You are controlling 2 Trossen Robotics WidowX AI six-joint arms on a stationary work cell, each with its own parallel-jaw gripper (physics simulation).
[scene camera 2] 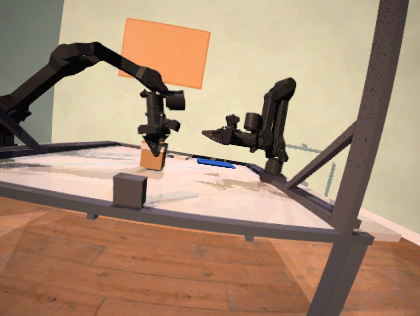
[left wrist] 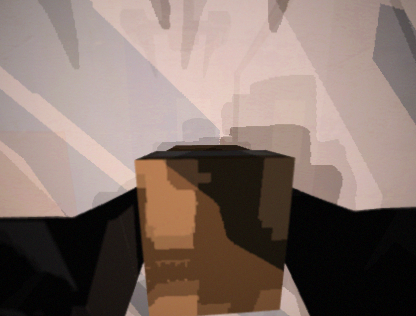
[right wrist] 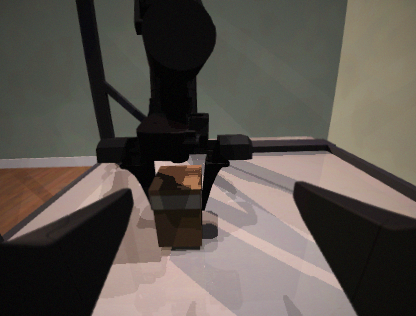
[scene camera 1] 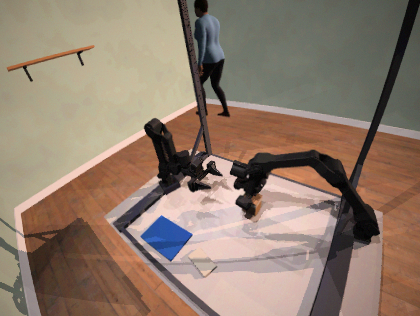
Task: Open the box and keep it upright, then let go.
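Seen in the pictures: left gripper, fingertip midpoint: (scene camera 2: 158, 155) (left wrist: 209, 180) (right wrist: 179, 210); right gripper, fingertip midpoint: (scene camera 2: 201, 132) (right wrist: 214, 192) (scene camera 1: 217, 181); left arm's base, link origin: (scene camera 1: 361, 233); right arm's base, link origin: (scene camera 2: 272, 173) (scene camera 1: 168, 181).
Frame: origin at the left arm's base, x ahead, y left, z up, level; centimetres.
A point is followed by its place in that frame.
The brown box (scene camera 1: 258, 204) (scene camera 2: 152, 160) (left wrist: 215, 225) (right wrist: 179, 227) stands upright on the white table, with a grey band around its upper part in the right wrist view. Its top looks closed there. My left gripper (scene camera 1: 252, 207) @[y 1.1, x 49.7, z 3.3 cm] (scene camera 2: 155, 150) @[y 1.1, x 49.7, z 3.3 cm] (left wrist: 209, 180) @[y 1.1, x 49.7, z 3.3 cm] points down and is shut on the box's upper part, with a finger against each side in the left wrist view. The fingers hide part of the box in the scene views. My right gripper (scene camera 1: 215, 181) @[y 3.0, x 64.0, z 13.9 cm] (scene camera 2: 205, 133) @[y 3.0, x 64.0, z 13.9 cm] is open and empty, held level above the table and apart from the box, facing it.
A flat blue panel (scene camera 1: 166, 237) @[y 30.9, x 78.1, z -1.2 cm] (scene camera 2: 216, 163) @[y 27.1, x 79.1, z -1.2 cm] and a small cream tile (scene camera 1: 202, 262) @[y 33.8, x 57.0, z -0.5 cm] lie on the table (scene camera 1: 260, 260) @[y 23.6, x 36.9, z -2.0 cm]. Dark frame rails edge the table, with upright posts (scene camera 1: 195, 80) @[y -32.3, x 89.8, z 50.4 cm] (scene camera 2: 376, 100) @[y -35.0, x 89.3, z 24.6 cm] at its corners. A person (scene camera 1: 210, 42) stands beyond it.
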